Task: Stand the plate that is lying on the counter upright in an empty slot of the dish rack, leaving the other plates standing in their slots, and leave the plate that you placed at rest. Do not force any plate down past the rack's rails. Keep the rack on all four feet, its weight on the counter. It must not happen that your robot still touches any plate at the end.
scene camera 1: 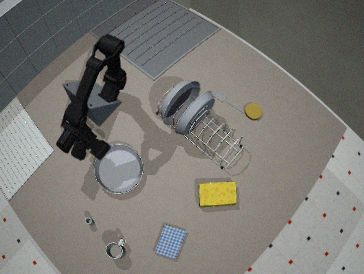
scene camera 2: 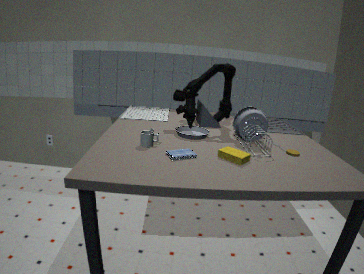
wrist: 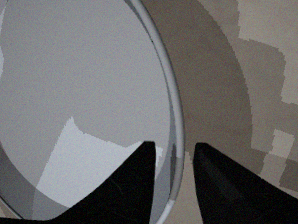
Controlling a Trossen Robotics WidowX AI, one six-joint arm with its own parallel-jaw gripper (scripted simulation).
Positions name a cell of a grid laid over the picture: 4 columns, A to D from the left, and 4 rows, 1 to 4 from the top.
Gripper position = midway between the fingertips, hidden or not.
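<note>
You'd find my gripper (scene camera 1: B3) here, and the wrist view has my gripper (wrist: C3) too. There's a grey plate (scene camera 1: B3), then a grey plate (scene camera 1: C2), and also a grey plate (scene camera 1: B2).
</note>
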